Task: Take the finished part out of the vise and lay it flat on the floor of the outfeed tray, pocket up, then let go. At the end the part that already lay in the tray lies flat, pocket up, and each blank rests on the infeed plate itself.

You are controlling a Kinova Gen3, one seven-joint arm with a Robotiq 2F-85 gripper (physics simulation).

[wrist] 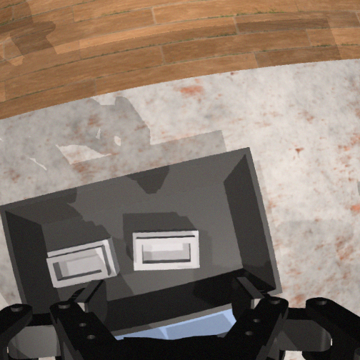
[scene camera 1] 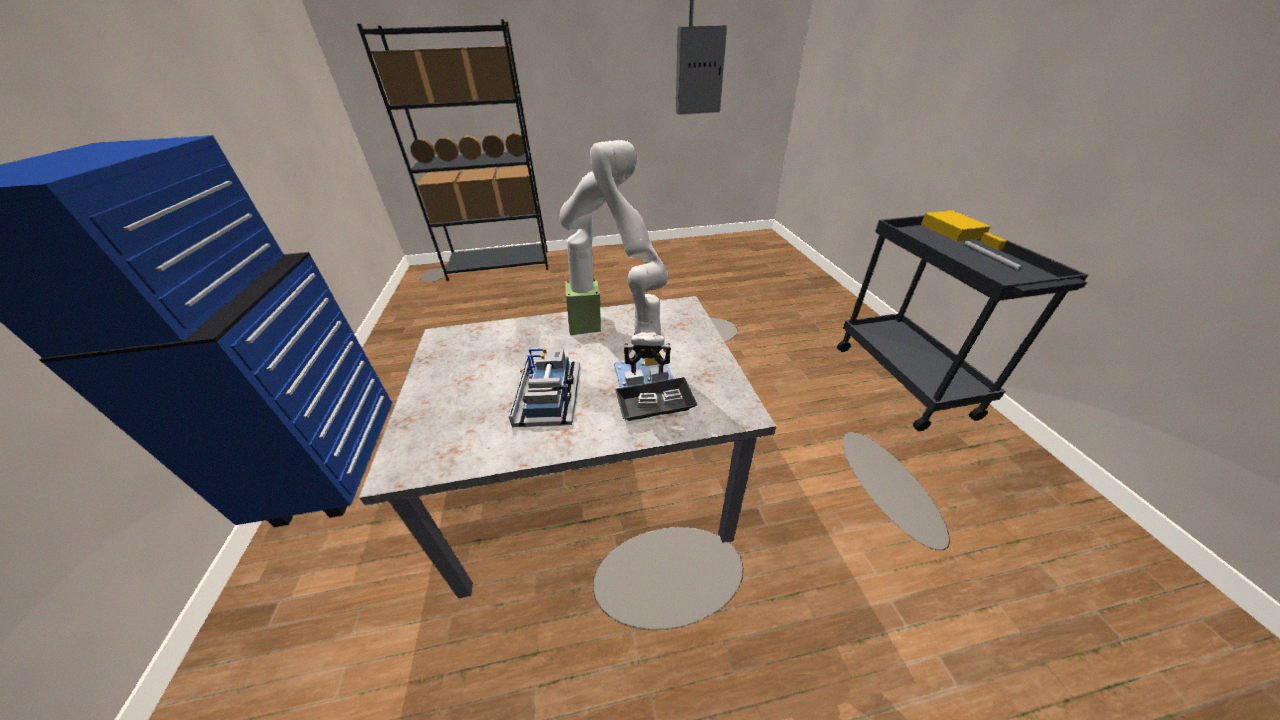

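Seen in the pictures: gripper, fingertip midpoint: [scene camera 1: 647, 373]; arm's base at its link origin: [scene camera 1: 582, 287].
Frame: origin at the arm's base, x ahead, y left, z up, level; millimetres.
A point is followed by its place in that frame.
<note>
My gripper [scene camera 1: 647, 376] {x 514, y 197, z -42 mm} [wrist: 169, 296] is open and empty, above the rear side of the black outfeed tray [scene camera 1: 656, 415] {x 576, y 217, z -168 mm} [wrist: 261, 220]. One pale finished part [scene camera 1: 647, 398] {x 534, y 194, z -130 mm} [wrist: 166, 266] lies flat in the tray, pocket up, apart from the fingers. The other finished part [scene camera 1: 672, 394] {x 512, y 279, z -143 mm} [wrist: 82, 280] lies beside it, pocket up and turned slightly; it looks flat. A gap separates them. The blue and grey vise assembly [scene camera 1: 544, 400] {x 528, y -128, z -102 mm} stands left of the tray in the scene view. The light-blue infeed plate [scene camera 1: 621, 368] {x 324, y 124, z -168 mm} [wrist: 200, 327] is behind the tray, partly hidden by the gripper. The blanks cannot be told apart clearly there.
The tray and vise assembly stand on the speckled table [scene camera 1: 456, 385] {x 326, y -465, z -176 mm} [wrist: 310, 125]. The green arm base [scene camera 1: 583, 310] {x 65, y -2, z -67 mm} is at the table's rear. A blue tool cabinet [scene camera 1: 170, 385] stands left of the table, and a black cart [scene camera 1: 962, 358] stands to the right.
</note>
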